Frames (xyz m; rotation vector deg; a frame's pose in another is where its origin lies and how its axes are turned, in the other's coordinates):
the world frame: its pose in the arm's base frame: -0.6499 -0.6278 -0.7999 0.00 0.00 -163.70
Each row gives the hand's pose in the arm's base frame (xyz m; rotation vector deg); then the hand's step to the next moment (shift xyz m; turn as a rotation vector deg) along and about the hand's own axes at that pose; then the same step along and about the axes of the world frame.
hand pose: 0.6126 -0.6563 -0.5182 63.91 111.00 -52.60
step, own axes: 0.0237 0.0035 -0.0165 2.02 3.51 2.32
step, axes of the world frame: 0.0022 -0.0262 -0.0125 -2.85 0.66 -3.64
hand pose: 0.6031 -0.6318 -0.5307 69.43 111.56 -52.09
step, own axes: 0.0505 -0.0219 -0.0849 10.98 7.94 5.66
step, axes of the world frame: 0.0261 -0.0973 0.0092 -5.08 -1.63 -13.68
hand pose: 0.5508 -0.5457 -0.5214 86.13 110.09 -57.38
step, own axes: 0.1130 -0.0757 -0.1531 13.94 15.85 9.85
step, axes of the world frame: 0.0404 -0.1992 0.0254 -11.24 0.81 -20.39
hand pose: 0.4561 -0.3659 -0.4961 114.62 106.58 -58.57
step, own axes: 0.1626 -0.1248 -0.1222 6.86 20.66 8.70
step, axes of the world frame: 0.0187 -0.2366 0.0252 -14.67 7.75 -16.56
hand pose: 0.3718 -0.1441 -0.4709 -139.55 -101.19 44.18
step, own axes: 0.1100 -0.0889 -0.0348 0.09 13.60 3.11
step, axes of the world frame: -0.0018 -0.1446 0.0175 -8.77 8.30 -6.98
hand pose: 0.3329 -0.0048 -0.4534 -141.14 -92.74 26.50
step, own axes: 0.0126 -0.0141 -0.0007 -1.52 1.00 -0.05
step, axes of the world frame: 0.0022 -0.0186 0.0027 0.19 1.81 0.01
